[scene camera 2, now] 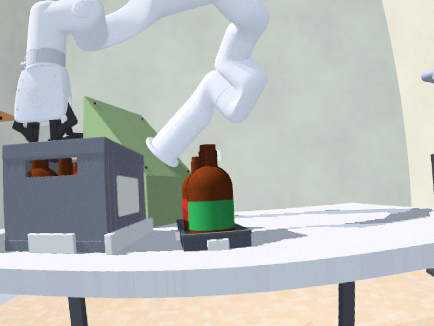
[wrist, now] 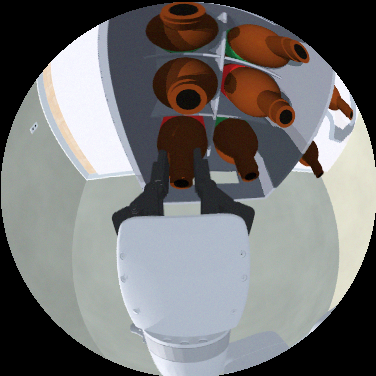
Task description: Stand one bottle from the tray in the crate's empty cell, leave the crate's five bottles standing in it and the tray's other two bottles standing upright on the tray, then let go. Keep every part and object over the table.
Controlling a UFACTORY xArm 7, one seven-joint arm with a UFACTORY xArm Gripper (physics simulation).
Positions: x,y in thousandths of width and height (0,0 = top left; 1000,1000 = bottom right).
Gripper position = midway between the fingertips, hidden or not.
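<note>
Scene camera 2 gives me my gripper (scene camera 2: 103,498), together with a green-labelled bottle (scene camera 2: 485,621). In the wrist view I see a red-labelled bottle (wrist: 477,358), and there too is my gripper (wrist: 480,416).
</note>
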